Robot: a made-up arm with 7 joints.
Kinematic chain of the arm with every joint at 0, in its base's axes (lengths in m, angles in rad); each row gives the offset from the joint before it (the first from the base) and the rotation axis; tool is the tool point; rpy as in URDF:
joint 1: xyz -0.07 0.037 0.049 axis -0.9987 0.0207 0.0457
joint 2: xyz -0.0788 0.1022 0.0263 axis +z
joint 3: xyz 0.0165 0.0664 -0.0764 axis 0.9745 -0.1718 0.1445
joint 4: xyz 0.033 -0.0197 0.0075 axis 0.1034 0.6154 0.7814
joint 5: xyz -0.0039 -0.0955 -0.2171 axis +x
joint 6: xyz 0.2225 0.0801 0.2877 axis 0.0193 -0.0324 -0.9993
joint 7: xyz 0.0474 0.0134 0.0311 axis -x
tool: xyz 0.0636 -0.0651 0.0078 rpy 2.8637 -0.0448 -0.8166
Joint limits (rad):
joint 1: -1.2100..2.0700
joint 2: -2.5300..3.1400
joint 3: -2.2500..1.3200
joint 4: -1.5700..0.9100
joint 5: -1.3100..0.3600
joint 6: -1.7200..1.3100
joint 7: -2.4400..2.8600
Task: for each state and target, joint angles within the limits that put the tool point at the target. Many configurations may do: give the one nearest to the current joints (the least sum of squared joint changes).
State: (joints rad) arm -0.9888 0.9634 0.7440 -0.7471 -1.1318 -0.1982 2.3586
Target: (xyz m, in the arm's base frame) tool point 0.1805 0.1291 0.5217
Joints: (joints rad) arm -1.2100 0.7790 0.8064 -0.8497 -0.9856 -0.1421 2.3098
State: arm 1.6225 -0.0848 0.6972 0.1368 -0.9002 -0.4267 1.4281
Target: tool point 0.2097 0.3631 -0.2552
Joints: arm 1.1178 -0.2167 0.9422 0.0240 -1.0570 -0.4181 1.4378
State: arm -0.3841 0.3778 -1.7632 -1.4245 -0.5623 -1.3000 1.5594
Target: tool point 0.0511 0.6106 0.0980
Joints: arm -0.0162 0.8087 -2.0475 -1.5700 -0.9748 -0.9979 1.4214
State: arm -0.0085 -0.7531 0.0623 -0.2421 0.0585 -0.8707 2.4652
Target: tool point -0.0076 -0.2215 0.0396
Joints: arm -0.5558 -1.1183 0.1162 0.0618 0.3600 -0.3564 2.3142
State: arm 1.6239 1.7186 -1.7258 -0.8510 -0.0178 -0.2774 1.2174
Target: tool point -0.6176 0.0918 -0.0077
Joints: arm 1.5776 1.9948 -1.9982 -1.0384 0.3330 -0.1939 1.2077
